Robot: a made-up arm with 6 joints. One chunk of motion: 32 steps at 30 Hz.
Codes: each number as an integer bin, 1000 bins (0 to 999) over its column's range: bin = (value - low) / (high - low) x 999, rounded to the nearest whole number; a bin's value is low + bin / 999 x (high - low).
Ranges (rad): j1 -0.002..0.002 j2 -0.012..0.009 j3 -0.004..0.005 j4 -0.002..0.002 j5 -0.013..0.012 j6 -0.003..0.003
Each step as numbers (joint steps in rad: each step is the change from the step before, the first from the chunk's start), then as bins.
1 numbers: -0.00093 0.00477 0.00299 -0.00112 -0.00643 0.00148
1 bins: 267 798 776 220 263 746
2 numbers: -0.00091 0.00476 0.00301 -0.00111 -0.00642 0.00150
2 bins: 272 797 778 222 263 749
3 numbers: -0.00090 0.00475 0.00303 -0.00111 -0.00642 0.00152
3 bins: 275 797 780 222 263 753
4 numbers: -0.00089 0.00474 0.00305 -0.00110 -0.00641 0.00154
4 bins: 277 796 783 225 263 756
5 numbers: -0.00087 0.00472 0.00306 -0.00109 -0.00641 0.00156
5 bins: 282 795 784 227 263 759
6 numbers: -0.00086 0.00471 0.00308 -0.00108 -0.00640 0.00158
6 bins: 285 795 786 230 264 763
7 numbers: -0.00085 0.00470 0.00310 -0.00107 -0.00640 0.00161
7 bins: 287 794 788 232 264 768
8 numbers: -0.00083 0.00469 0.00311 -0.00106 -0.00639 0.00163
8 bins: 292 794 789 235 264 771
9 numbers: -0.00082 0.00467 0.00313 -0.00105 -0.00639 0.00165
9 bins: 295 793 791 237 264 774
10 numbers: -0.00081 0.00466 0.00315 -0.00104 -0.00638 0.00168
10 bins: 297 793 794 240 265 779
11 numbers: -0.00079 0.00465 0.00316 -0.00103 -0.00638 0.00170
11 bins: 302 792 795 242 265 783
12 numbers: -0.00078 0.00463 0.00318 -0.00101 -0.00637 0.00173
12 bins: 305 791 797 247 265 788
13 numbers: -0.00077 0.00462 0.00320 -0.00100 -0.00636 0.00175
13 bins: 307 791 799 250 265 791
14 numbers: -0.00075 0.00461 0.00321 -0.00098 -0.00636 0.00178
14 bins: 312 790 800 255 265 796
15 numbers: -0.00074 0.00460 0.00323 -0.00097 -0.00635 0.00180
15 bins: 315 790 803 257 266 799
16 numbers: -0.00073 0.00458 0.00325 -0.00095 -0.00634 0.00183
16 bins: 317 789 805 262 266 804
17 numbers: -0.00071 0.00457 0.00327 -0.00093 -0.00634 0.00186
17 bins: 322 788 807 267 266 809
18 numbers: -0.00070 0.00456 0.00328 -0.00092 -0.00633 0.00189
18 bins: 325 788 808 270 267 814
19 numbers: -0.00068 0.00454 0.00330 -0.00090 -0.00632 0.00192
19 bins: 330 787 810 275 267 819
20 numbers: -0.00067 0.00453 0.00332 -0.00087 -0.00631 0.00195
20 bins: 332 786 813 282 267 824
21 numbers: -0.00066 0.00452 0.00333 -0.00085 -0.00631 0.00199
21 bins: 335 786 814 287 267 831
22 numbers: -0.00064 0.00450 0.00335 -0.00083 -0.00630 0.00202
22 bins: 340 785 816 292 268 836
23 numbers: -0.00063 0.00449 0.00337 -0.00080 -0.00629 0.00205
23 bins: 342 784 818 300 268 841
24 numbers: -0.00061 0.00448 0.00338 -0.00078 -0.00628 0.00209
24 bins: 347 784 819 305 269 847
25 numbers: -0.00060 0.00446 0.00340 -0.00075 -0.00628 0.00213
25 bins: 350 783 821 312 269 854
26 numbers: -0.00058 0.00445 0.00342 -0.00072 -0.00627 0.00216
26 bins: 355 783 824 320 269 859
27 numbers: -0.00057 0.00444 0.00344 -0.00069 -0.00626 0.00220
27 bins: 357 782 826 327 269 866
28 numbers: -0.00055 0.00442 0.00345 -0.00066 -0.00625 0.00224
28 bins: 362 781 827 335 270 872
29 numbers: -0.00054 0.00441 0.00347 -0.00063 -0.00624 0.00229
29 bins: 365 781 829 342 270 881
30 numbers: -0.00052 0.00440 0.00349 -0.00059 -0.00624 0.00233
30 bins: 370 780 831 352 270 887
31 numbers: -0.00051 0.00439 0.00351 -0.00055 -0.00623 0.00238
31 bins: 372 780 834 362 271 896
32 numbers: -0.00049 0.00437 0.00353 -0.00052 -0.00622 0.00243
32 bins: 377 779 836 370 271 904
